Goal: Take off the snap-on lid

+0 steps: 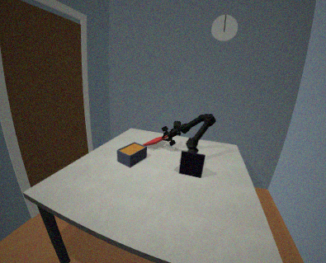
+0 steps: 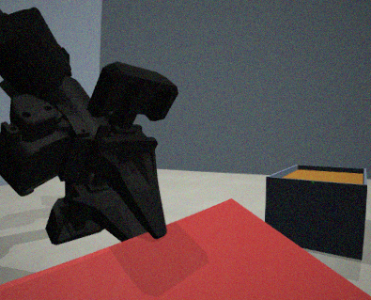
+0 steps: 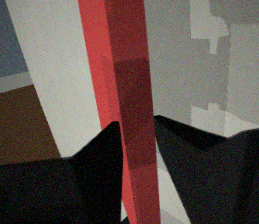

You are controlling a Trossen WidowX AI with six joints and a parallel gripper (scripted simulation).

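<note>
Right now the red lid is 70 mm ahead of my gripper tip, 30 mm below it and 20 mm to the right of it. From my gripper tip the other things lie so: storage box (320 mm to the left, 150 mm ahead, 30 mm below).
</note>
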